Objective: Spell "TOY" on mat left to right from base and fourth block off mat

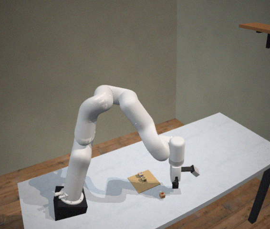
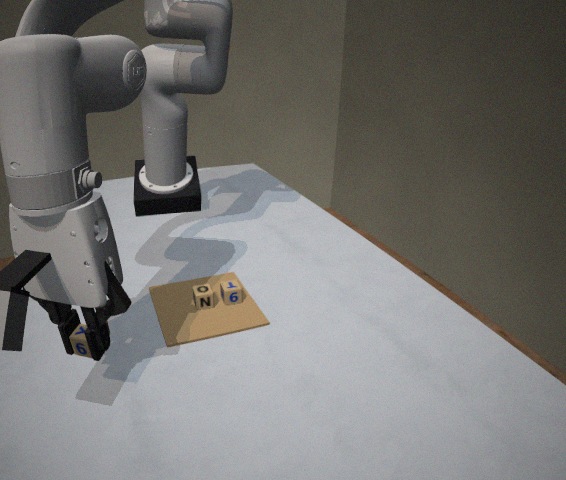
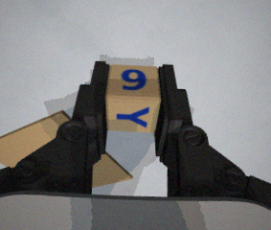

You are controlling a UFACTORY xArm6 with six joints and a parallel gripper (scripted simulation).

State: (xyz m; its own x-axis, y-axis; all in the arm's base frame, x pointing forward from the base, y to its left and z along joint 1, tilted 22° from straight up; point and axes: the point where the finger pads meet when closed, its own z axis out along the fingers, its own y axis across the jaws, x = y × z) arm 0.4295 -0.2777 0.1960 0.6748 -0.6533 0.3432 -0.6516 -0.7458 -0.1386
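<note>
My gripper is now 60 mm past the tan mat, 180 mm to the right of it and 70 mm above it. From my hand the other things lie so: Y block 10 mm below.
</note>
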